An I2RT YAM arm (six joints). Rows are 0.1 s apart.
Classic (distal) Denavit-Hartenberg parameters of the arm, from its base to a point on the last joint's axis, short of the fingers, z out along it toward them. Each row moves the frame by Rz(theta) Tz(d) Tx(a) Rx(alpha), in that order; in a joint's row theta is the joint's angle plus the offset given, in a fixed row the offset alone. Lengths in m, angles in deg.
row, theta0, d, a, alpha
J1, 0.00, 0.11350, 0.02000, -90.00
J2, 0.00, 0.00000, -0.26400, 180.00
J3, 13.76, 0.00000, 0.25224, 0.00
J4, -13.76, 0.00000, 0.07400, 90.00
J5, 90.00, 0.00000, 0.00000, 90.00
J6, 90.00, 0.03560, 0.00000, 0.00
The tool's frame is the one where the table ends.
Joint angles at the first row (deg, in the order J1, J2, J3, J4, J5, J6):
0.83, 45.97, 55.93, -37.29, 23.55, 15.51
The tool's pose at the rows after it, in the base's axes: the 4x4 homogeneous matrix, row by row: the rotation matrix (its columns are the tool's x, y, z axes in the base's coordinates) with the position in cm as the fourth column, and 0 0 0 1 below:
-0.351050, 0.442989, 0.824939, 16.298; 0.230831, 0.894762, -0.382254, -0.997; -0.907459, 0.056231, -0.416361, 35.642; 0, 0, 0, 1
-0.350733, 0.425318, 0.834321, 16.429; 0.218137, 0.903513, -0.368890, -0.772; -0.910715, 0.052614, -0.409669, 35.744; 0, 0, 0, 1
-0.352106, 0.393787, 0.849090, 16.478; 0.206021, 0.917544, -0.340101, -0.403; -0.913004, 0.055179, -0.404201, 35.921; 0, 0, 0, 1
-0.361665, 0.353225, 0.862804, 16.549; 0.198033, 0.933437, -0.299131, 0.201; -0.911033, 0.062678, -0.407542, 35.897; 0, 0, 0, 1
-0.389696, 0.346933, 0.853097, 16.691; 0.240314, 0.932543, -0.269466, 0.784; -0.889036, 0.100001, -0.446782, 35.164; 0, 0, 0, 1
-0.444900, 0.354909, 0.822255, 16.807; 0.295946, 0.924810, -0.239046, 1.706; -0.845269, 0.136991, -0.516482, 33.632; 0, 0, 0, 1
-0.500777, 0.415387, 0.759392, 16.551; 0.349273, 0.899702, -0.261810, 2.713; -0.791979, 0.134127, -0.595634, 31.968; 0, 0, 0, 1
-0.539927, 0.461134, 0.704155, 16.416; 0.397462, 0.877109, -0.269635, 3.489; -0.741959, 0.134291, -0.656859, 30.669; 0, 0, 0, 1
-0.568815, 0.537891, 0.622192, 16.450; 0.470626, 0.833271, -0.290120, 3.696; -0.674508, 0.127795, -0.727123, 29.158; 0, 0, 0, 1
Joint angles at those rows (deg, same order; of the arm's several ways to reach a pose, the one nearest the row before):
1.56, 46.06, 55.99, -37.01, 23.86, 15.23
2.30, 46.23, 56.07, -36.42, 23.71, 14.68
3.44, 46.28, 56.32, -36.09, 22.98, 14.26
5.37, 46.40, 56.34, -36.06, 22.24, 14.45
7.28, 46.97, 55.76, -37.61, 22.05, 18.09
10.44, 47.88, 54.24, -40.37, 22.59, 23.74
14.75, 49.25, 53.18, -45.67, 26.52, 31.33
17.74, 50.88, 52.49, -49.75, 28.12, 38.01
18.38, 53.15, 51.69, -54.08, 28.13, 45.22

